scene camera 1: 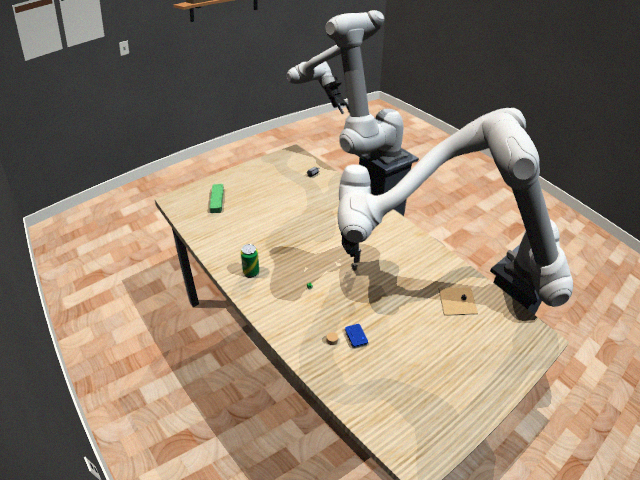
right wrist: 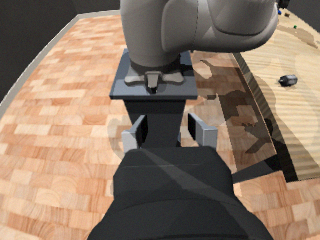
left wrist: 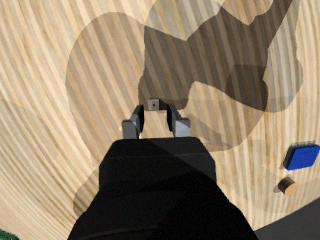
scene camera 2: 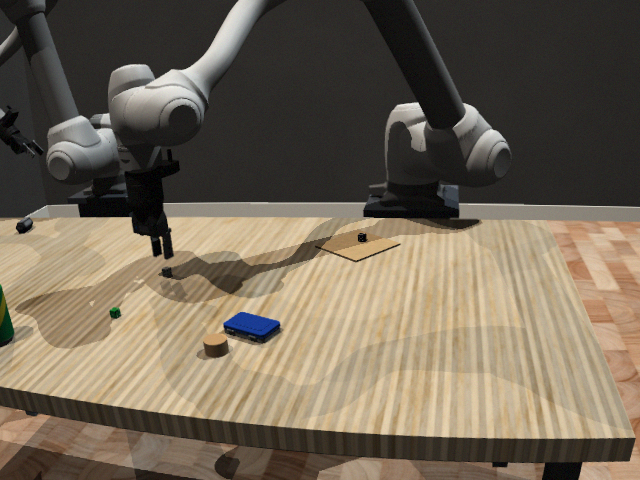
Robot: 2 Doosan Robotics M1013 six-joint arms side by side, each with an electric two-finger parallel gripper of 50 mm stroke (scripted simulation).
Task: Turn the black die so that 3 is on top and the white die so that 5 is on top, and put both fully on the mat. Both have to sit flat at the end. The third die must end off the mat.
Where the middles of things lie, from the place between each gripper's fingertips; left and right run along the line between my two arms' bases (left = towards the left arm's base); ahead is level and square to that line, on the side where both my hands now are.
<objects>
I see my left gripper (scene camera 2: pixel 163 256) 18 cm short of the blue case (scene camera 2: pixel 255 328), 30 cm to the right of it and 5 cm above it. The rest, counted from my left hand: tan mat (scene camera 2: pixel 347 246): 25 cm behind, 36 cm to the left, 6 cm below.
The tan mat is 33 cm ahead of my right hand, 135 cm to the left of it and 16 cm below it.
</objects>
